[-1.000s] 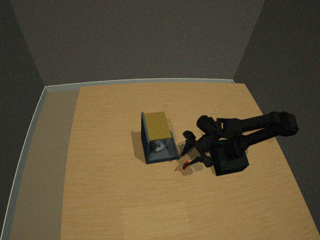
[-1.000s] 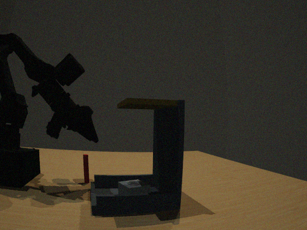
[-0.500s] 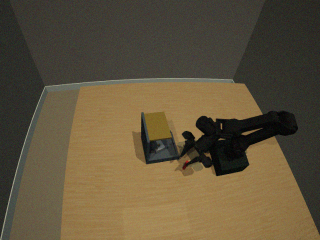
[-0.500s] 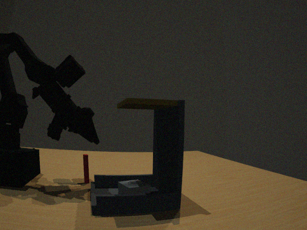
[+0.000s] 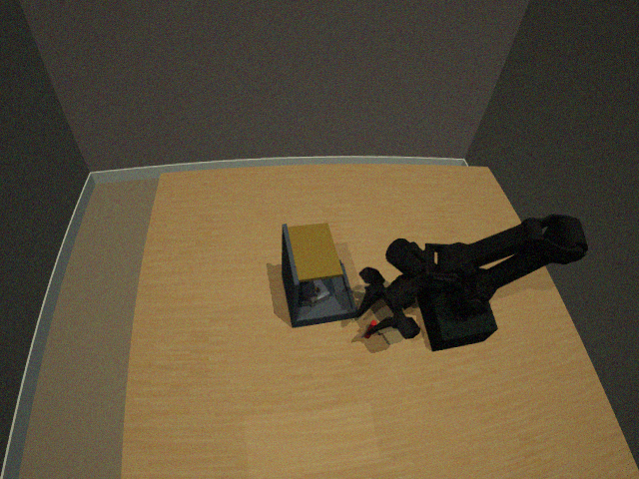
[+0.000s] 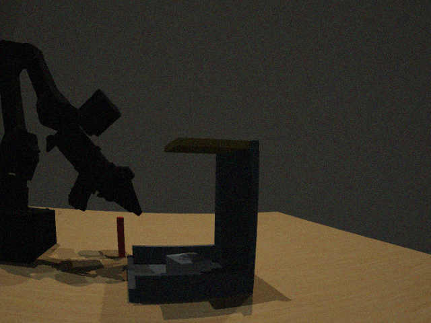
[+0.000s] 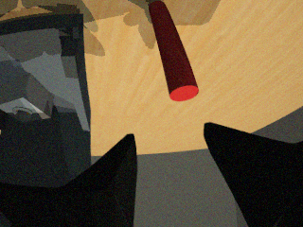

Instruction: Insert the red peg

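Now: the red peg 50 mm below my gripper tip, 30 mm behind it and 10 mm to the right of it. From my gripper tip the other things lie so: back wall: 160 mm ahead, 130 mm to the right, 20 mm above; then yellow roof: 130 mm to the right, 120 mm above, 100 mm ahead.
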